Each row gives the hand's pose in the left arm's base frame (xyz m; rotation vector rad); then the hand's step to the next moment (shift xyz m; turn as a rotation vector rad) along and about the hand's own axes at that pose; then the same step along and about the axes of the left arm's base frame.
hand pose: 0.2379 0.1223 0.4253 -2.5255 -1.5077 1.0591
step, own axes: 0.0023 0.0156 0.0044 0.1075 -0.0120 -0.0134
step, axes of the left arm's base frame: 0.0103 -0.0079 -0.0099 0.0310 0.0950 -0.0436
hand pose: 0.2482 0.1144 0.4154 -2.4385 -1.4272 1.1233
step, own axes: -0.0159 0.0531 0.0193 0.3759 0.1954 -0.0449
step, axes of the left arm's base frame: 0.0210 -0.0471 -0.0280 0.2765 0.1997 -0.2553
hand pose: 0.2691 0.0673 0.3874 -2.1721 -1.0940 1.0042
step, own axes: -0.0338 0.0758 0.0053 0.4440 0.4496 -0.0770
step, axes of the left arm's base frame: 0.0167 -0.0691 -0.0432 0.4454 0.1132 -0.4405
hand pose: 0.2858 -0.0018 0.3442 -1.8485 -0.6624 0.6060
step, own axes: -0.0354 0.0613 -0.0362 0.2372 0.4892 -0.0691
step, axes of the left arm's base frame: 0.0089 -0.0673 -0.0414 0.2976 -0.0359 -0.4588
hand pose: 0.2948 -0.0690 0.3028 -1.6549 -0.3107 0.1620
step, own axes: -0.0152 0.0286 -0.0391 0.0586 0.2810 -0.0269
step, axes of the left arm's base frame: -0.0002 -0.0441 -0.0252 0.0934 -0.0315 -0.2709
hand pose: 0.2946 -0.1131 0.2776 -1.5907 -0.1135 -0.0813
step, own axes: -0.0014 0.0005 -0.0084 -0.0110 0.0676 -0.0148
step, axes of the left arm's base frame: -0.0012 -0.0084 -0.0005 -0.0023 -0.0164 -0.0681
